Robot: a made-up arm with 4 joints. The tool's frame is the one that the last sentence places. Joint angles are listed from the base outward.
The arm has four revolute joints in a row. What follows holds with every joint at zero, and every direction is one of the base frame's. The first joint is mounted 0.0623 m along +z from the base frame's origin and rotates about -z. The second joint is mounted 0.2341 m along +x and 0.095 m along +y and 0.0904 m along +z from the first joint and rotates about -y. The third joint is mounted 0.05 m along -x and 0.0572 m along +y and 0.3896 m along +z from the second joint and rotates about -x. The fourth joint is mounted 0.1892 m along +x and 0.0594 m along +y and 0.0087 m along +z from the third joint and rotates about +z. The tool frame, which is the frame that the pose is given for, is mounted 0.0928 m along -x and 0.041 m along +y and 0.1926 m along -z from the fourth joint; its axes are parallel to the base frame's.
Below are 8 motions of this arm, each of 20 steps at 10 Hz.
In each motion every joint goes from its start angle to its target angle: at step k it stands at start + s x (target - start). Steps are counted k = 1, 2, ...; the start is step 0. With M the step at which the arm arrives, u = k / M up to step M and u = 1 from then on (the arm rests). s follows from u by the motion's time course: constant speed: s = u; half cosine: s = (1 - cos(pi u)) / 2; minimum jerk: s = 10 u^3 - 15 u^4 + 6 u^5.
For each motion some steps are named. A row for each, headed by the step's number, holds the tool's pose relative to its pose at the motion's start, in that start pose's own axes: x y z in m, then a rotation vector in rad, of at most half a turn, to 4 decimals.
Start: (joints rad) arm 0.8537 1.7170 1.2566 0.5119
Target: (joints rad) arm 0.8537 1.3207 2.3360 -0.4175
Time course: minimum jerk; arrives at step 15
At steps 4, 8, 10, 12, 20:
4: 0.0066 -0.0164 -0.0071 -0.1129 0.0685 -0.0663
8: 0.0470 -0.0876 -0.0308 -0.5856 0.1524 -0.2804
10: 0.0803 -0.1309 -0.0386 -0.8434 0.0863 -0.3695
12: 0.1083 -0.1610 -0.0403 -1.0088 -0.0006 -0.4184
20: 0.1204 -0.1724 -0.0400 -1.0691 -0.0427 -0.4346

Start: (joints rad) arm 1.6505 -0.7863 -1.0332 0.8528
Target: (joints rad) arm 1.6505 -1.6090 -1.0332 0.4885
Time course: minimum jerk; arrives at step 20
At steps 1, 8, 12, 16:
1: 0.0002 -0.0002 0.0000 0.0004 0.0003 -0.0012
8: 0.0444 -0.0629 -0.0112 0.0957 0.0939 -0.3398
12: 0.0782 -0.1468 -0.0367 0.1939 0.2173 -0.7292
16: 0.0880 -0.2109 -0.0632 0.2561 0.3159 -1.0042

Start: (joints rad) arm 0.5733 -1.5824 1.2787 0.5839
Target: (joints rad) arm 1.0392 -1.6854 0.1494 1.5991
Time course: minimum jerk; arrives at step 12
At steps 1, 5, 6, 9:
1: 0.0003 0.0001 -0.0010 0.0068 -0.0044 0.0057
5: 0.0282 0.0037 -0.0612 0.4120 -0.3739 0.3769
6: 0.0446 0.0061 -0.0840 0.5561 -0.5856 0.5290
9: 0.0934 0.0106 -0.1223 0.7982 -1.2496 0.8317

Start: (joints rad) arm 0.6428 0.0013 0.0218 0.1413
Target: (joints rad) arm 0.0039 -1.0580 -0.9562 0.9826
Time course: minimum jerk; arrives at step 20
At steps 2, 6, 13, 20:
2: 0.0007 0.0023 0.0004 0.0096 0.0077 0.0128
6: 0.0127 0.0443 0.0048 0.1843 0.1436 0.2304
13: 0.0260 0.2371 -0.0465 0.8741 0.6096 0.7441
20: -0.0023 0.3205 -0.1026 1.1079 0.7416 0.7735

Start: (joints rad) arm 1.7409 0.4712 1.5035 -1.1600
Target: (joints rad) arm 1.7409 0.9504 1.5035 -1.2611
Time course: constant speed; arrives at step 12
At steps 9, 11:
9: 0.0039 -0.0869 0.0026 0.0226 -0.0088 -0.4344
11: 0.0008 -0.1063 0.0029 0.0277 -0.0106 -0.5309

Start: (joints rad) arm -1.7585 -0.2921 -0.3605 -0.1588
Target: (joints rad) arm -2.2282 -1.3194 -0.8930 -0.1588
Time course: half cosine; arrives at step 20
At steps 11, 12, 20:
11: 0.0377 0.1332 -0.1104 0.0435 0.6415 -0.0910
12: 0.0396 0.1485 -0.1342 0.0365 0.7175 -0.1218
20: 0.0324 0.2002 -0.2679 -0.0335 1.0178 -0.3142

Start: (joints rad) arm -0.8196 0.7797 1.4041 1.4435
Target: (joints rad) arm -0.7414 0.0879 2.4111 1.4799
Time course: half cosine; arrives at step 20
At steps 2, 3, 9, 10, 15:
2: -0.0023 -0.0070 0.0004 0.0006 0.0263 0.0174
3: -0.0048 -0.0157 0.0011 0.0009 0.0584 0.0389
9: -0.0139 -0.1334 0.0175 -0.0393 0.4399 0.3102
10: -0.0096 -0.1603 0.0225 -0.0586 0.5178 0.3691
15: 0.0412 -0.2804 0.0478 -0.1950 0.8500 0.6340

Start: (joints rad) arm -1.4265 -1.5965 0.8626 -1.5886
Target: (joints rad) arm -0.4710 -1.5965 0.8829 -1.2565
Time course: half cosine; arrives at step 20
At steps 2, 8, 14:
2: 0.0075 -0.0007 -0.0053 0.0001 0.0229 0.0085
8: 0.0936 -0.0096 -0.0894 0.0192 0.3227 0.1192
14: 0.1650 -0.0218 -0.2417 0.0995 0.7379 0.2639

